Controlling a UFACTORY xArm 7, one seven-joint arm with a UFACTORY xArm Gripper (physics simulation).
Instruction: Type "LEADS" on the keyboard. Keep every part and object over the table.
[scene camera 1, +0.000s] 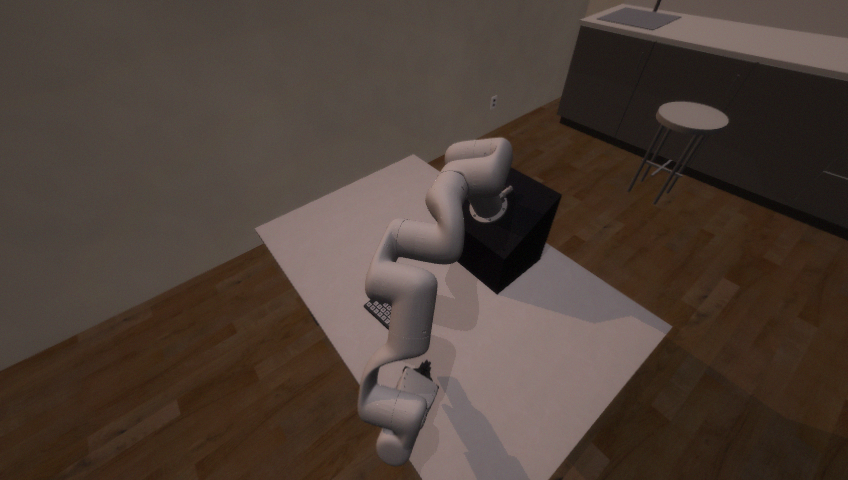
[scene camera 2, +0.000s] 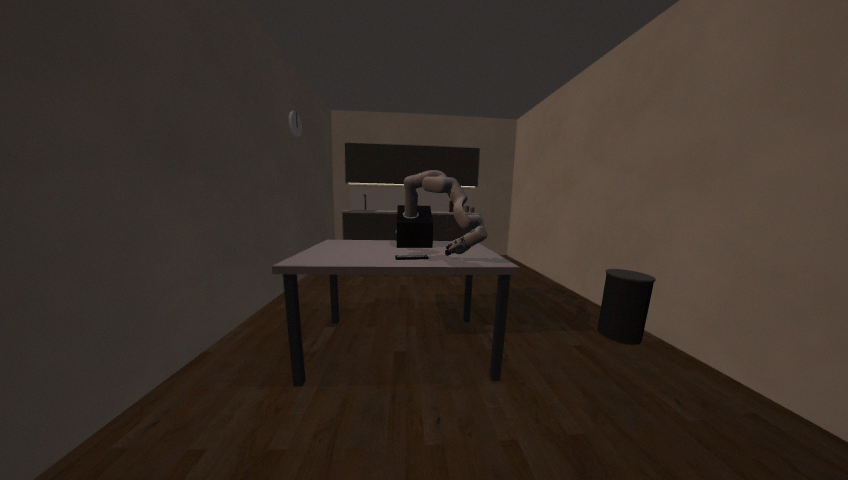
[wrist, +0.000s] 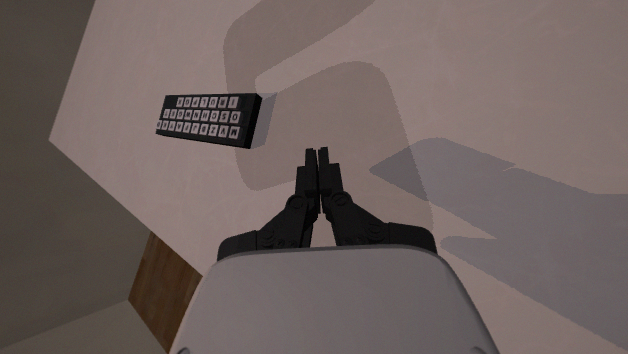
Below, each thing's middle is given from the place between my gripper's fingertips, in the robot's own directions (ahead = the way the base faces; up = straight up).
Labels:
My gripper is now 21 cm to the left of the black keyboard (wrist: 226, 119), 3 cm short of it and 3 cm above it.

